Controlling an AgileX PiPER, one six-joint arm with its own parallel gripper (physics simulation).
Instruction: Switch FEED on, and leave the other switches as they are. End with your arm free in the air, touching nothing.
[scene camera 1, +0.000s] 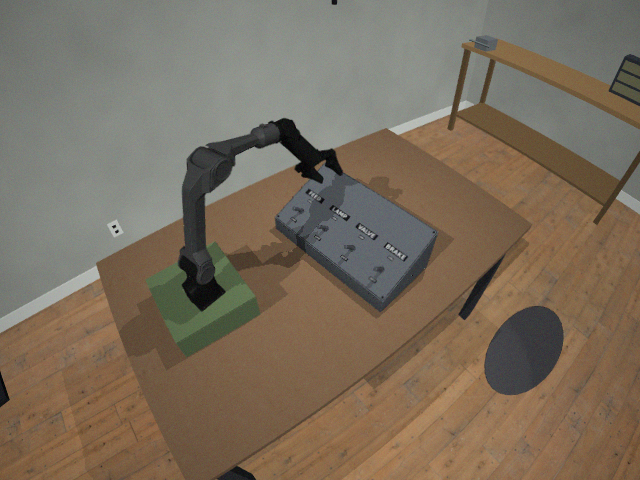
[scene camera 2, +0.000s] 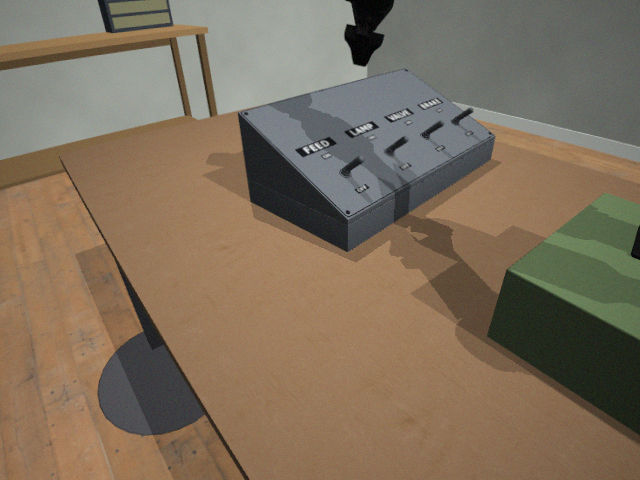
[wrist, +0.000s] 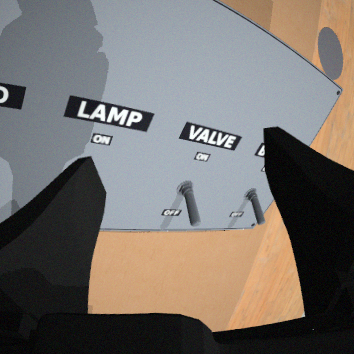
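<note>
The grey sloped switch panel (scene camera 1: 382, 211) (scene camera 2: 372, 98) (wrist: 165, 60) stands on the table. The FEED lever (scene camera 1: 297, 210) (scene camera 2: 352, 166) leans toward OFF; it does not show in the wrist view. The LAMP lever (scene camera 1: 323, 229) (scene camera 2: 398, 146), VALVE lever (scene camera 1: 349, 251) (scene camera 2: 433, 129) (wrist: 190, 205) and BRAKE lever (scene camera 1: 378, 271) (scene camera 2: 462, 116) (wrist: 256, 207) lean the same way. My gripper (scene camera 1: 331, 177) (scene camera 2: 360, 64) (wrist: 178, 161) is open and empty, in the air above the panel's high edge, apart from the levers. Its left finger hides the LAMP lever in the wrist view.
The arm's green base block (scene camera 1: 217, 330) (scene camera 2: 568, 310) stands on the brown table (scene camera 1: 289, 392) (scene camera 2: 310, 361), facing the panel's low edge. A wooden workbench (scene camera 1: 547, 67) (scene camera 2: 51, 49) stands by the wall. A dark round disc (scene camera 1: 524, 351) (scene camera 2: 139, 392) shows beside the table.
</note>
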